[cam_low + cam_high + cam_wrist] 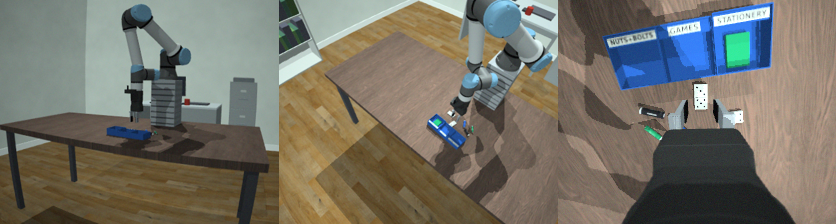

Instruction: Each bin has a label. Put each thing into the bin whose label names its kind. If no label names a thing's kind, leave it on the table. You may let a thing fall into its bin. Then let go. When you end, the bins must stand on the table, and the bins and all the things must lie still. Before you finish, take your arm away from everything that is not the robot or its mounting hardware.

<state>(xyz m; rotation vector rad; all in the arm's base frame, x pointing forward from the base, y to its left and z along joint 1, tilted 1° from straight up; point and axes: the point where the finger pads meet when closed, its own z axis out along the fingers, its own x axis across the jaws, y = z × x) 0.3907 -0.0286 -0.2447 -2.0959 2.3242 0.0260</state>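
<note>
The blue three-part bin lies 8 cm ahead of my hand, 1 cm to the left of it and 7 cm below it. The rest, counted from my hand: blue cylinder (6 cm behind, 5 cm to the left, 8 cm below); black cylinder (2 cm behind, 10 cm to the left, 8 cm below); green block (7 cm ahead, 7 cm to the right, 7 cm below).
</note>
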